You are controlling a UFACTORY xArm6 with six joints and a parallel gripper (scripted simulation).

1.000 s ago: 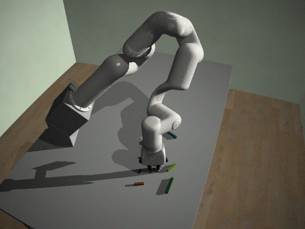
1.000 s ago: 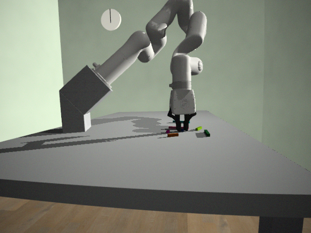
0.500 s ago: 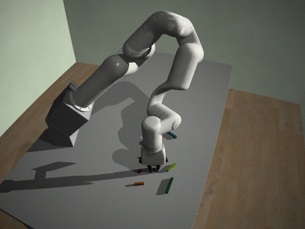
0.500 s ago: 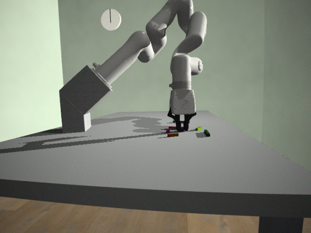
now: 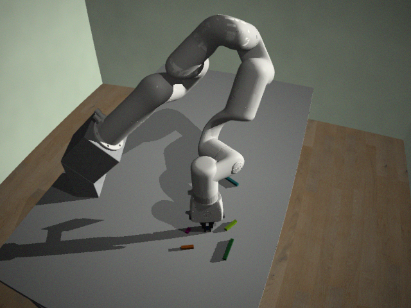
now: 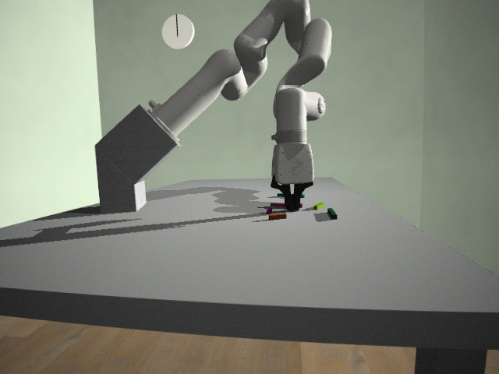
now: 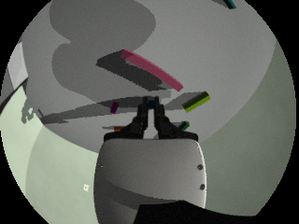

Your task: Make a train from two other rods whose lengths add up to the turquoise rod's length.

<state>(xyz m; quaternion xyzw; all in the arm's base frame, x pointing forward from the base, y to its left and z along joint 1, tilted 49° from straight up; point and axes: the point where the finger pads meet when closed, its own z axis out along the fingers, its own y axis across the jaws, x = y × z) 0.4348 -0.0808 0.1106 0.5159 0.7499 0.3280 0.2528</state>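
The pink rod lies 5 cm to the left of my hand, 2 cm below it and 2 cm behind it. Round my hand: magenta rod (5 cm behind, 4 cm to the right, 2 cm below); then blue rod (2 cm below); then lime rod (7 cm ahead, 4 cm to the left, 2 cm below).
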